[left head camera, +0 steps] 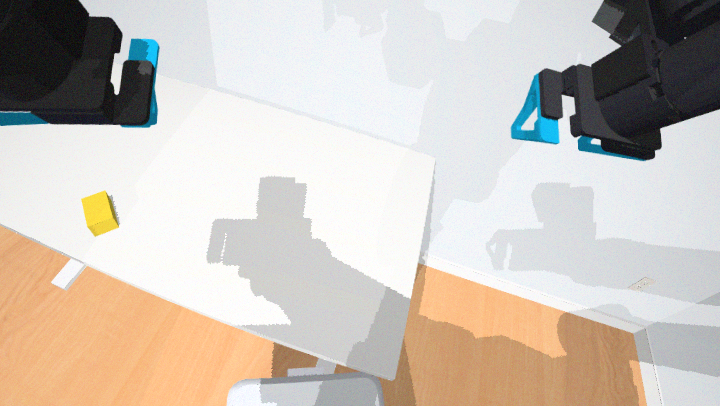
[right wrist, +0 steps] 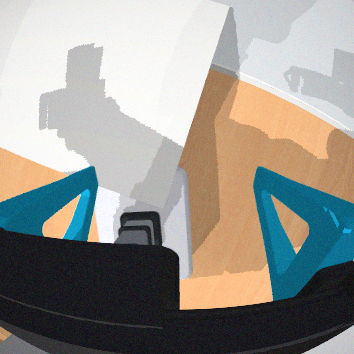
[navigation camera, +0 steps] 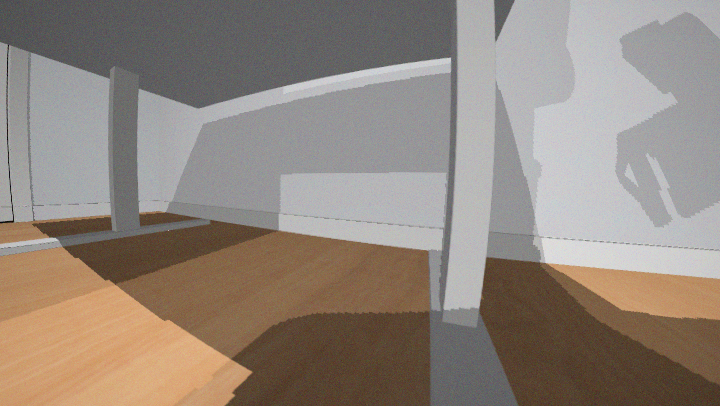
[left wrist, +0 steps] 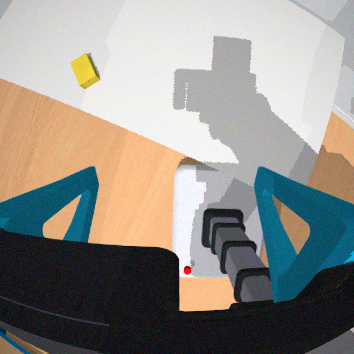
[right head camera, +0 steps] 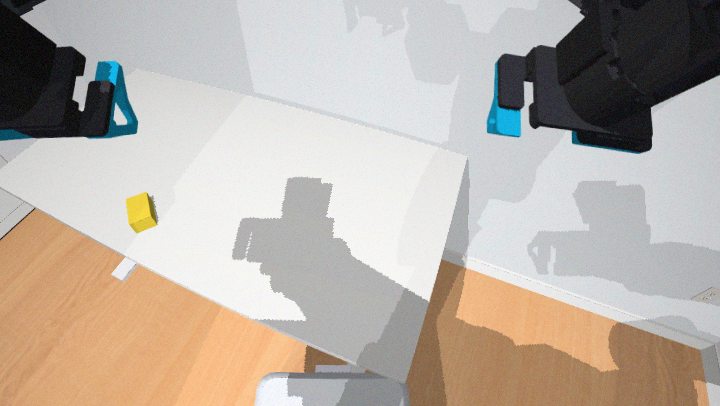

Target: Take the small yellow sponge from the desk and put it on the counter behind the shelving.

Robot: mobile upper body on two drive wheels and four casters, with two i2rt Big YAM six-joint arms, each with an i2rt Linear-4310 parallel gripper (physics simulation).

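Places are measured from the left arm's base along level axes (x up, y ahead, z left), in metres.
Where they show: left gripper, fingertip midpoint: [left head camera: 101, 116] [left wrist: 176, 175] [right head camera: 93, 128]; right gripper, fingertip midpoint: [left head camera: 546, 139] [right wrist: 175, 175] [right head camera: 531, 132].
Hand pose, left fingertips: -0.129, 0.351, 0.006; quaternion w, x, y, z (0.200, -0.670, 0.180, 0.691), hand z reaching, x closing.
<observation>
Things, the pixels of their centre, and the offset from my left fingertips, as dx, dy, dz. "spot": a spot on its surface instead. Level surfaces: height alone.
- small yellow sponge, body centre: [left head camera: 100, 213] [right head camera: 141, 212] [left wrist: 84, 70] -0.538, +0.286, +0.324
- white desk, its level: dx -0.561
- desk leg, surface spot: [navigation camera: 468, 166] spot: -1.022, +0.232, -0.392
The small yellow sponge [left head camera: 99, 211] [right head camera: 140, 210] [left wrist: 84, 70] lies on the white desk [left head camera: 342, 151] [right head camera: 373, 156] [left wrist: 150, 60] [right wrist: 145, 65], near its front edge, at the left in both head views and upper left in the left wrist view. My left gripper [left head camera: 85, 121] [right head camera: 65, 133] [left wrist: 176, 175] is open and empty, high up and apart from the sponge. My right gripper [left head camera: 572, 143] [right head camera: 552, 138] [right wrist: 175, 175] is open and empty, off to the right of the sponge. The sponge does not show in the right wrist view. The counter and shelving do not show.
My white base [left head camera: 302, 395] [right head camera: 332, 395] [left wrist: 185, 220] reaches the desk's front edge near its right corner. In the navigation camera a desk leg [navigation camera: 468, 166] stands close, with another leg [navigation camera: 124, 151] farther left. A pale wall [left head camera: 312, 45] [navigation camera: 594, 201] stands behind the desk.
</observation>
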